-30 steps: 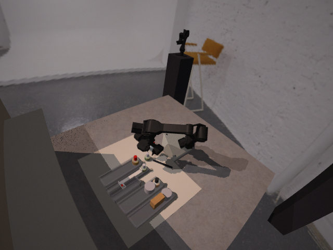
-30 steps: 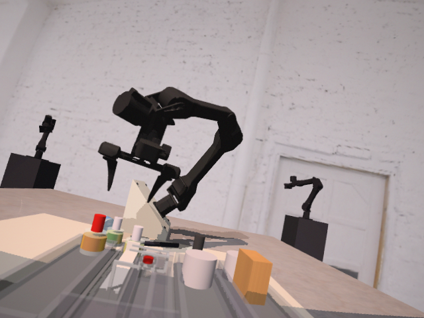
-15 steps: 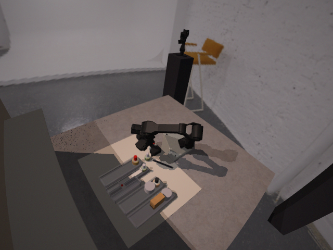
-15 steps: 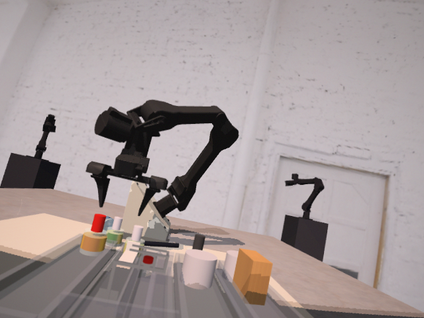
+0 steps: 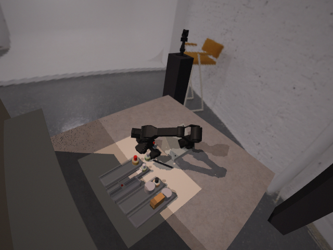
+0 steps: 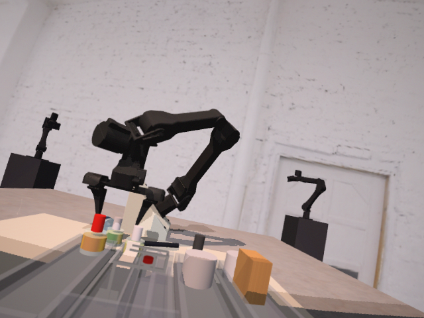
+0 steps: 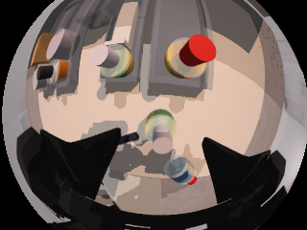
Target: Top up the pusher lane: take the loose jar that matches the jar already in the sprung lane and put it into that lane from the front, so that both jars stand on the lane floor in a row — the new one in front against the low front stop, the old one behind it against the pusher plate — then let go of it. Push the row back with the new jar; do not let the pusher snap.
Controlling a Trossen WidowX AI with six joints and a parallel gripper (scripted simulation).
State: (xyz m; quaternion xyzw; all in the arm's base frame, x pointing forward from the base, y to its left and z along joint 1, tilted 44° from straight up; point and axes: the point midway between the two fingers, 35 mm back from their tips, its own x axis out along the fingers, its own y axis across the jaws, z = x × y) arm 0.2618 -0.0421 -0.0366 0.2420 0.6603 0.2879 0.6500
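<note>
My gripper tip is 70 mm past the black stick, 90 mm to the right of it and 50 mm above it. Round my gripper tip: sprung lane (210 mm ahead, 110 mm to the left, 30 mm below); then red mark (250 mm ahead, 120 mm to the left, 20 mm above).
</note>
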